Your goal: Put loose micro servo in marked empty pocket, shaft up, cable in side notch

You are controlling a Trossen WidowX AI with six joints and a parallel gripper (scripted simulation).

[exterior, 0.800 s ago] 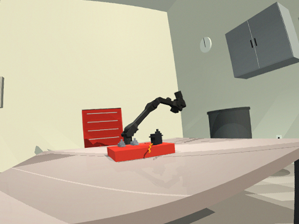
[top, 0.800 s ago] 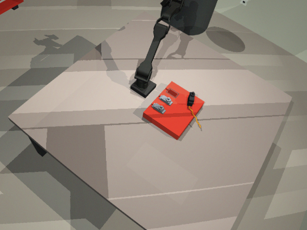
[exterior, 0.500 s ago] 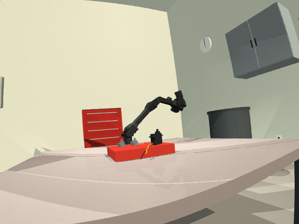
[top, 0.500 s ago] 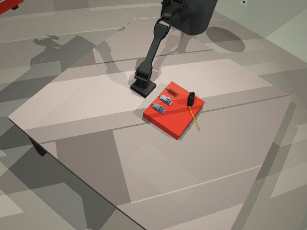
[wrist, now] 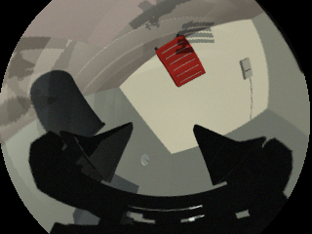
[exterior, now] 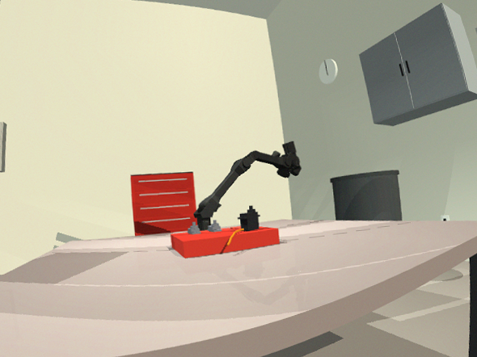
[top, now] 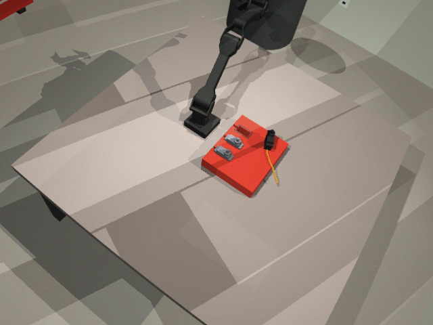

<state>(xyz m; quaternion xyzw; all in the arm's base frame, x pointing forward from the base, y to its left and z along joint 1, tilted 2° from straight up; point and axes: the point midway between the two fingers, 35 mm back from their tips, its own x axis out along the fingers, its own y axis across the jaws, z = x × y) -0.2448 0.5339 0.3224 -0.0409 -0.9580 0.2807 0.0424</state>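
Right now the red deck is 58 cm ahead of my gripper tip, 54 cm to the right of it and 31 cm below it.
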